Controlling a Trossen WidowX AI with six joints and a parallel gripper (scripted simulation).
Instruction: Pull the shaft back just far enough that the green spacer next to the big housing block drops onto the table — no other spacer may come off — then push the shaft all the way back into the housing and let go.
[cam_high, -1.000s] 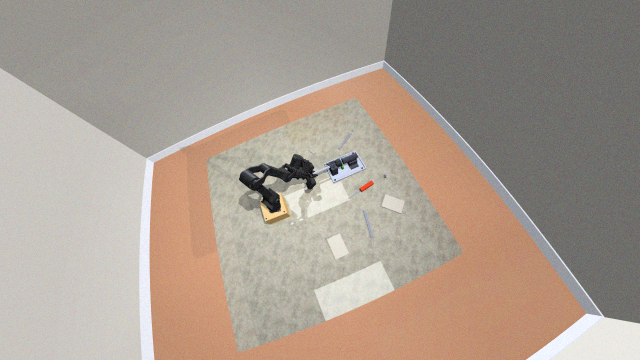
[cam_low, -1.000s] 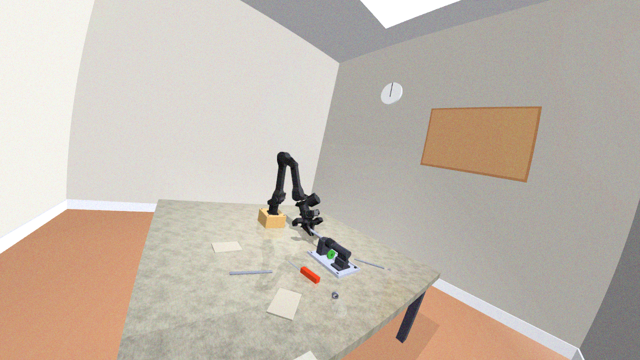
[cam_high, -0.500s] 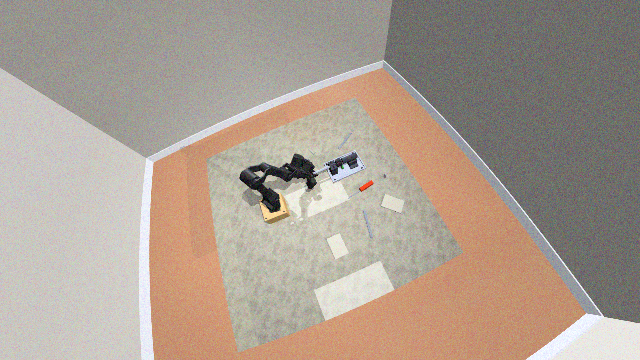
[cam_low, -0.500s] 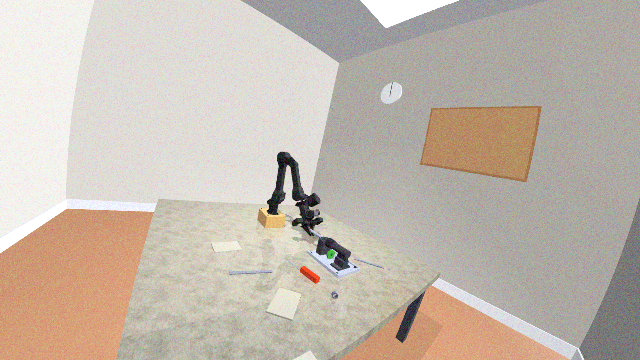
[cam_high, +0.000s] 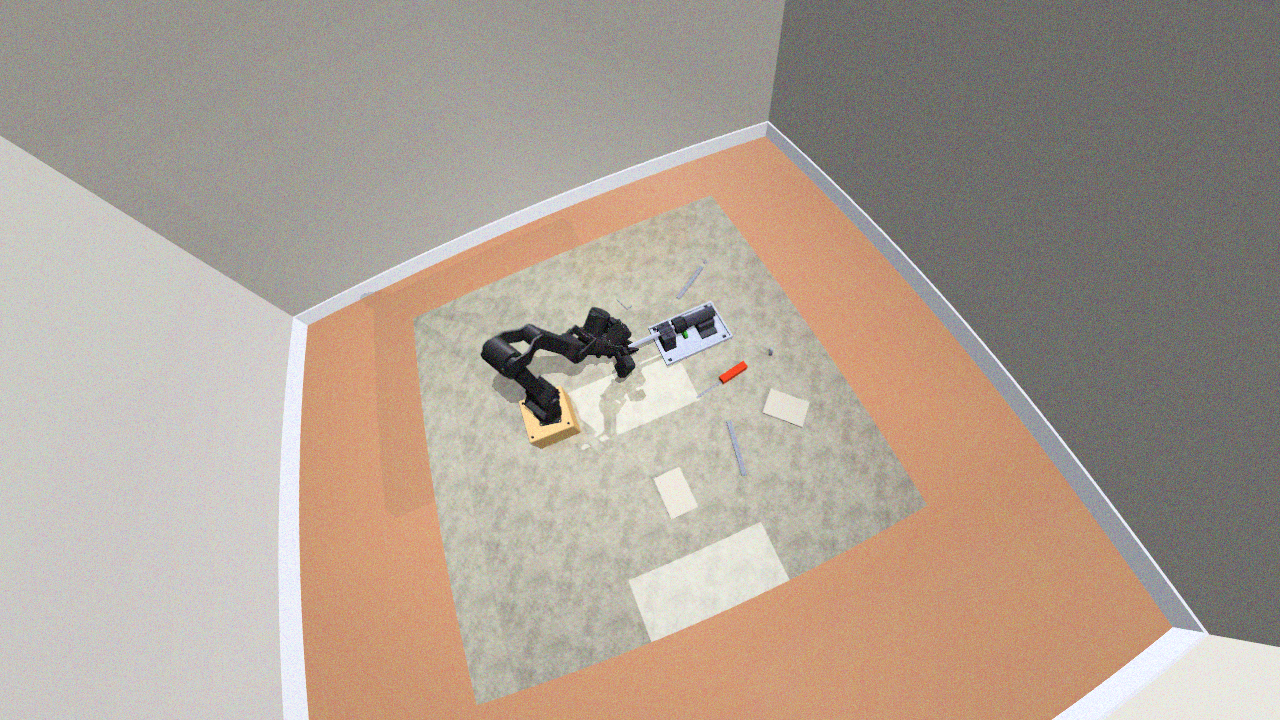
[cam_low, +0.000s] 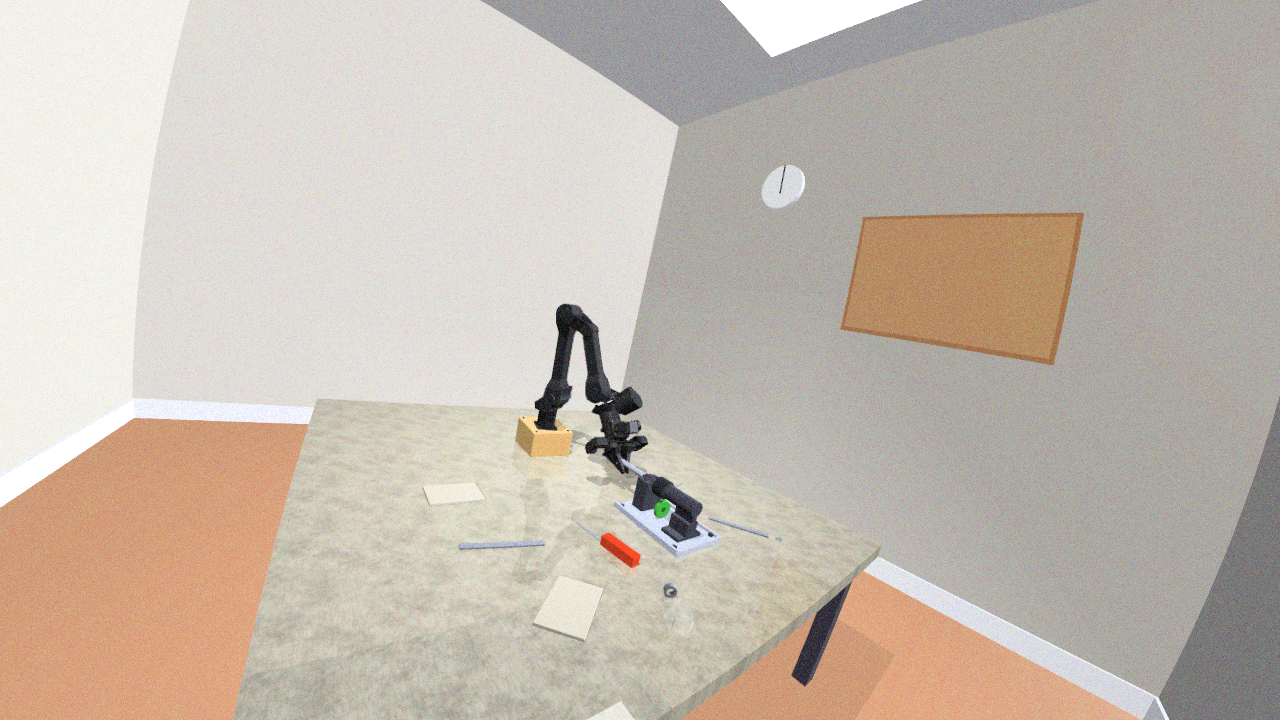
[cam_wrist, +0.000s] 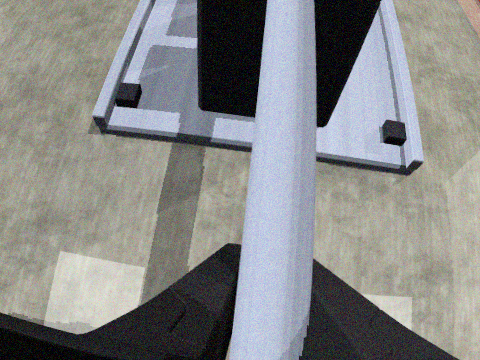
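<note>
The grey shaft is 6 cm ahead of my gripper tip, 1 cm to the left of it and 3 cm above it. The rest, counted from my gripper tip: fixture: 18 cm ahead, 4 cm to the left; green spacer: 15 cm ahead, 3 cm to the left, 2 cm below.
</note>
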